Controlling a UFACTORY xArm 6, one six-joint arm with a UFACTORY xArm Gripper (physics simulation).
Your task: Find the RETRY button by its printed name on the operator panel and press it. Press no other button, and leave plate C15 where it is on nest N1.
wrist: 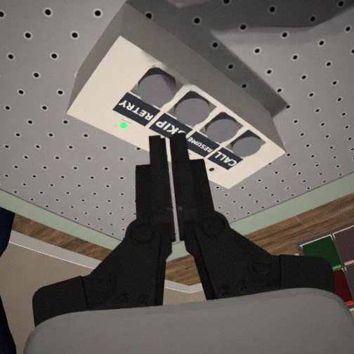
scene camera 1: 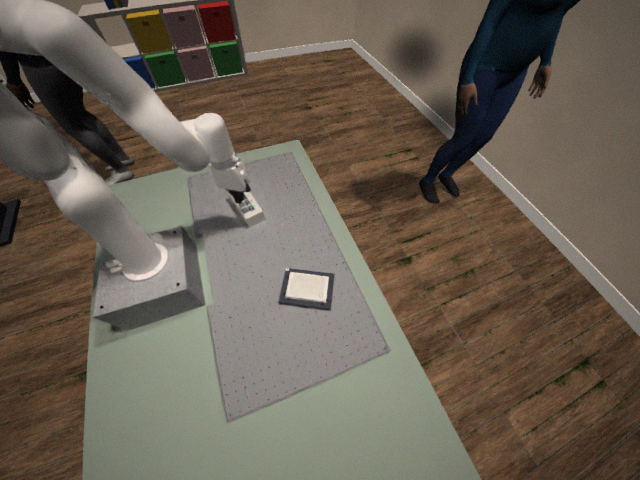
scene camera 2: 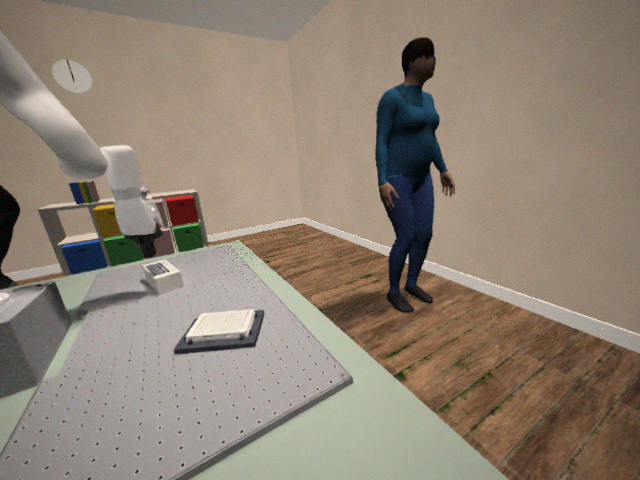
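Pixels of known places: gripper, between the fingertips: (scene camera 1: 239, 200) (scene camera 2: 150, 256); arm's base, origin of its link: (scene camera 1: 146, 262).
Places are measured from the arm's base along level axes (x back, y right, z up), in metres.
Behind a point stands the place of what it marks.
Note:
The white operator panel (scene camera 1: 254, 218) @[z -0.087, x -0.340, y -0.091 m] (scene camera 2: 168, 282) @[z -0.092, x -0.340, y -0.090 m] (wrist: 97, 97) stands on the perforated plate at the far end. In the wrist view its grey round buttons run in a row with labels RETRY, SKIP, RESUME and CALL. The RETRY button (wrist: 157, 86) is at the left end, uncovered. A small green light (wrist: 123, 125) is lit beside the RETRY label. My gripper (scene camera 1: 239, 198) @[z -0.009, x -0.314, y -0.124 m] (scene camera 2: 148, 255) @[z -0.009, x -0.314, y -0.124 m] (wrist: 168, 154) is shut and empty, its tips above the panel and over the SKIP label in the wrist view. Plate C15 (scene camera 1: 307, 287) @[z -0.097, x -0.409, y 0.230 m] (scene camera 2: 222, 324) @[z -0.096, x -0.409, y 0.235 m] lies flat on dark nest N1 (scene camera 1: 306, 305) @[z -0.111, x -0.384, y 0.277 m] (scene camera 2: 222, 346) @[z -0.113, x -0.392, y 0.286 m].
The grey perforated plate (scene camera 1: 268, 356) @[z -0.122, x -0.228, y 0.364 m] (scene camera 2: 155, 413) @[z -0.122, x -0.267, y 0.363 m] lies on the green table (scene camera 1: 155, 423) @[z -0.135, x 0.098, y 0.395 m] (scene camera 2: 310, 439) @[z -0.135, x -0.441, y 0.537 m]. The grey robot base block (scene camera 1: 155, 308) @[z -0.048, x 0.015, y 0.127 m] stands at the left. A person in blue (scene camera 1: 496, 93) (scene camera 2: 410, 155) stands beyond the table; another in dark clothes (scene camera 1: 62, 103) is behind the arm.

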